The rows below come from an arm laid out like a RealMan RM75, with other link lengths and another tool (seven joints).
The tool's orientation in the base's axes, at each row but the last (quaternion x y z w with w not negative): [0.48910, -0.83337, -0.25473, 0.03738]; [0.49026, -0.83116, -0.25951, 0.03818]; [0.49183, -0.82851, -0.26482, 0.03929]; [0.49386, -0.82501, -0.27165, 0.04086]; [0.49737, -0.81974, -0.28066, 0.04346]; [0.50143, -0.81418, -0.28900, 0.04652]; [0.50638, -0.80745, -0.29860, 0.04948]
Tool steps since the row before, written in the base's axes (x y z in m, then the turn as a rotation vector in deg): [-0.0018, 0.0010, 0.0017, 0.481, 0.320, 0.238]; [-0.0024, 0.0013, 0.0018, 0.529, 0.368, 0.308]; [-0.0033, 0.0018, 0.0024, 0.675, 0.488, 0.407]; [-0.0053, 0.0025, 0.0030, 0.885, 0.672, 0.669]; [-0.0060, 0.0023, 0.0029, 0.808, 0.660, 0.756]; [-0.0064, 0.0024, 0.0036, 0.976, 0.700, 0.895]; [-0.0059, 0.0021, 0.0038, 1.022, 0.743, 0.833]
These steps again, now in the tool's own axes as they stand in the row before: [-0.0002, 0.0026, -0.0005, -0.561, -0.148, -0.232]; [-0.0002, 0.0033, -0.0003, -0.639, -0.135, -0.289]; [-0.0003, 0.0044, -0.0003, -0.834, -0.158, -0.373]; [0.0000, 0.0066, 0.0003, -1.147, -0.130, -0.591]; [0.0005, 0.0070, 0.0006, -1.117, -0.029, -0.642]; [0.0004, 0.0077, 0.0004, -1.263, -0.077, -0.802]; [0.0002, 0.0073, 0.0001, -1.308, -0.133, -0.750]
